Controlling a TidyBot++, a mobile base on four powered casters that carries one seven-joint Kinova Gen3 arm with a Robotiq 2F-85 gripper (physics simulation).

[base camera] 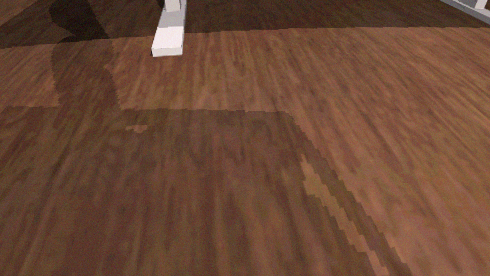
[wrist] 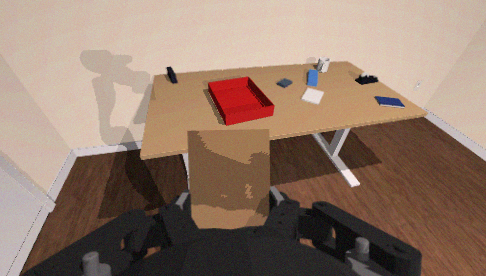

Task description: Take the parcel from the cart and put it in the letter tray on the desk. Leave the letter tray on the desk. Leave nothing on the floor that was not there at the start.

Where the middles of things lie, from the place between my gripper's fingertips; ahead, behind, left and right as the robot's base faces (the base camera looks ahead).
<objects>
Now: the red letter tray (wrist: 238, 100) 860 mm ahead of my hand, 60 mm to the right of it and 420 mm below it.
</objects>
